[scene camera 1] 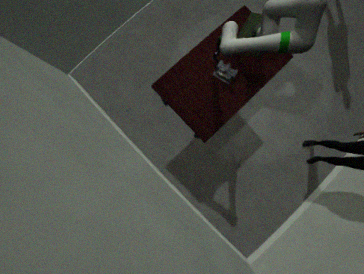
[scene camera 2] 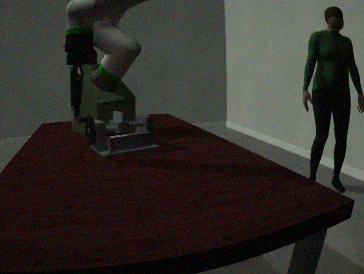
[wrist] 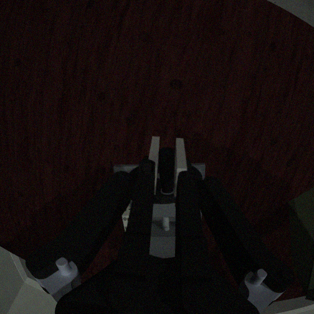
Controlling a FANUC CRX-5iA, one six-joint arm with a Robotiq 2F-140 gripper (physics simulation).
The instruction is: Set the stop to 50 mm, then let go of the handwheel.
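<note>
The grey stop fixture stands on the table, with an upright grey block between its end walls. Its dark handwheel is at the left end in the scene camera 2 view. My gripper is shut on the handwheel's black handle, which stands between the two pale finger pads. In the wrist view the wheel and most of the fixture are hidden behind the fingers. A piece of the white scale shows left of the fingers, but its reading cannot be made out.
The fixture stands on a dark red table. An olive pedestal is behind it, at the arm's base. A person in a green top stands beyond the table's right side; the legs show at the right in scene camera 1.
</note>
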